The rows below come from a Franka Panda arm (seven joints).
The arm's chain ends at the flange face. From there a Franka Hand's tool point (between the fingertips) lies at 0.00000 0.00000 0.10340 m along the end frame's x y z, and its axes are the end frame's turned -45 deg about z.
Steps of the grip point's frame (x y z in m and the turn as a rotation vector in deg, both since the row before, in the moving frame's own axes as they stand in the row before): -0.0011 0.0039 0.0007 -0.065 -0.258 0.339; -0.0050 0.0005 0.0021 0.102 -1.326 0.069; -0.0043 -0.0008 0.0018 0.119 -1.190 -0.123; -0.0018 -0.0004 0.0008 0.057 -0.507 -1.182; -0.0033 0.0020 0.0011 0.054 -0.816 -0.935; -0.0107 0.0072 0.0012 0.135 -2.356 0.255; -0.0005 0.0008 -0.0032 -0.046 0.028 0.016
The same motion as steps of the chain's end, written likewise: 0.0022 0.0031 0.0007 -0.228 -0.136 0.339; -0.0014 0.0023 0.0021 -0.865 -1.010 0.069; -0.0019 0.0011 0.0018 -0.757 -0.926 -0.123; -0.0008 0.0004 0.0008 -0.318 -0.399 -1.182; 0.0002 0.0028 0.0011 -0.539 -0.615 -0.935; 0.0007 0.0098 0.0013 -1.570 -1.761 0.255; 0.0001 0.0009 -0.0032 -0.013 0.052 0.016
